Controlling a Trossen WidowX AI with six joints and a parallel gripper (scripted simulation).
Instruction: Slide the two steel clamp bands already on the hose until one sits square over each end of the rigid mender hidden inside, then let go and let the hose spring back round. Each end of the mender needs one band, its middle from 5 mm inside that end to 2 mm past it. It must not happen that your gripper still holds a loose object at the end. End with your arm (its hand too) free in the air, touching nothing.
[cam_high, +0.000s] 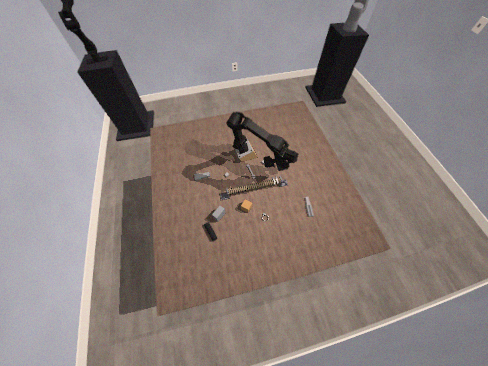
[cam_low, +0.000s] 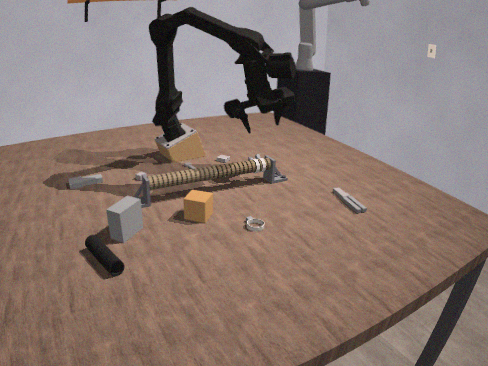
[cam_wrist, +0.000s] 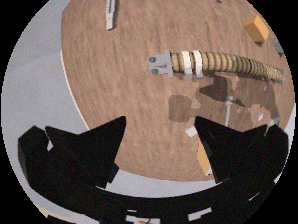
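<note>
The orange cube is 24 cm to the right of my hand, 18 cm ahead of it and 14 cm below it. Round my hand: grey cube (41 cm to the right, 20 cm ahead, 13 cm below); then black cylinder (47 cm to the right, 29 cm ahead, 15 cm below).
</note>
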